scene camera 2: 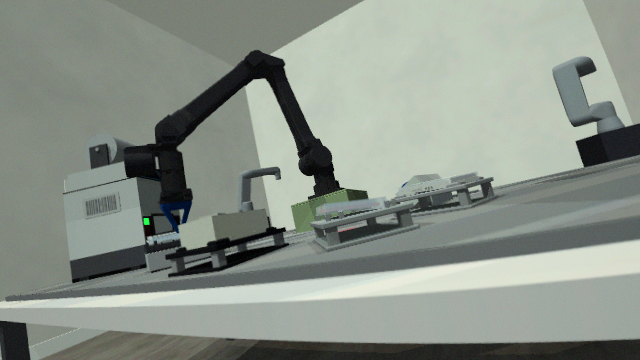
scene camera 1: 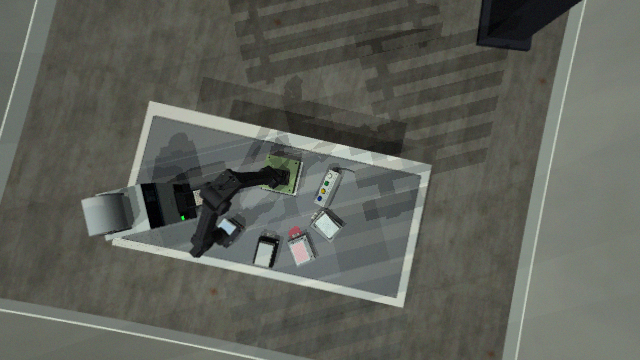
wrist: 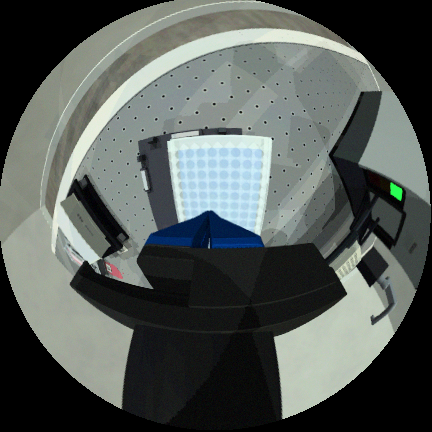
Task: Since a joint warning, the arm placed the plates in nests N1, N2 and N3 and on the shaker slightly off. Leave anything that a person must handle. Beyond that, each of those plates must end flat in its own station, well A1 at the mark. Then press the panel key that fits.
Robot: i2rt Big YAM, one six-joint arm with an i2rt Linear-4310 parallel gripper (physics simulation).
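My gripper is shut and empty, its blue fingertips over the near part of a pale blue well plate. The plate sits shifted on a dark grey station, overhanging its right edge in the wrist view. A pale, box-like plate is on a black station. A pink plate and a whitish plate are on light stations. The key panel has white, green, yellow and blue keys. Nest names and A1 marks are unreadable.
A grey machine with a green light stands beside the gripper. A perforated light plate is at its front. The arm's green base stands behind the stations. A red label lies by the pink plate.
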